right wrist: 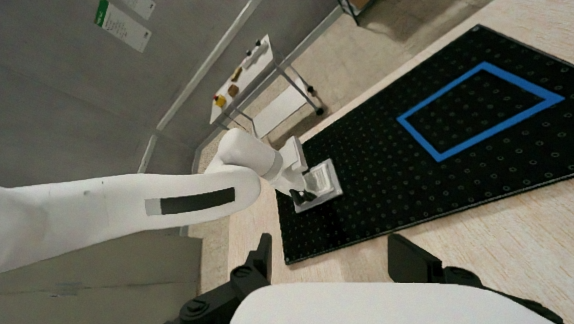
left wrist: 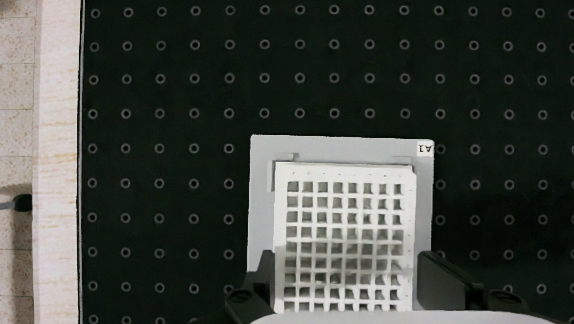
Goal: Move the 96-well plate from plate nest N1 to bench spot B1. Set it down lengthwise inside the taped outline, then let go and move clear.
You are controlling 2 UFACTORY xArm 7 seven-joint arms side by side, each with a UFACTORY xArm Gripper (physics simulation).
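Places are measured from the left arm's base along level axes (x right, y ahead, z up), in centimetres.
Pixels of known places: left gripper, fingertip midpoint: (right wrist: 309,184) (left wrist: 345,275); right gripper, fingertip midpoint: (right wrist: 329,253).
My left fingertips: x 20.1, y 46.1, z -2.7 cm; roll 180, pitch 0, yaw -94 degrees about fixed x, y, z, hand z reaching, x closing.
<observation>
Behind a point stands the place of what it marks.
The white 96-well plate (left wrist: 345,220) @(x 23.4, y 45.9, z -2.7 cm) (right wrist: 322,178) @(x 24.8, y 45.7, z -2.8 cm) sits in the grey plate nest N1 (left wrist: 261,200) @(x 24.6, y 51.0, z -4.1 cm) (right wrist: 320,201) @(x 21.1, y 40.3, z -4.2 cm), with the nest's A1 label at the far right corner in the left wrist view. Its near end is hidden behind the gripper body. My left gripper (left wrist: 345,275) @(x 20.1, y 46.1, z -2.7 cm) (right wrist: 309,184) @(x 20.1, y 46.1, z -2.7 cm) is open over it, one finger along each long side; a narrow gap shows at the right finger. The blue taped outline (right wrist: 500,128) @(x 60.5, y 36.3, z -5.3 cm) of bench spot B1 lies farther along the board, with bare board inside. My right gripper (right wrist: 329,253) @(x 35.5, y 20.3, z 28.3 cm) is open and empty, away from plate and outline.
The black board (left wrist: 175,60) @(x 34.8, y 56.8, z -5.3 cm) (right wrist: 360,215) @(x 29.5, y 32.5, z -5.3 cm) with rows of holes lies on the pale wooden bench (left wrist: 56,150) @(x 29.1, y 67.5, z -6.6 cm) (right wrist: 480,250) @(x 45.2, y 19.5, z -6.6 cm). The white left arm (right wrist: 120,205) @(x 14.4, y 32.1, z 37.9 cm) reaches across to the nest. A trolley (right wrist: 280,111) with small items stands on the floor beyond the bench, near a grey wall.
</observation>
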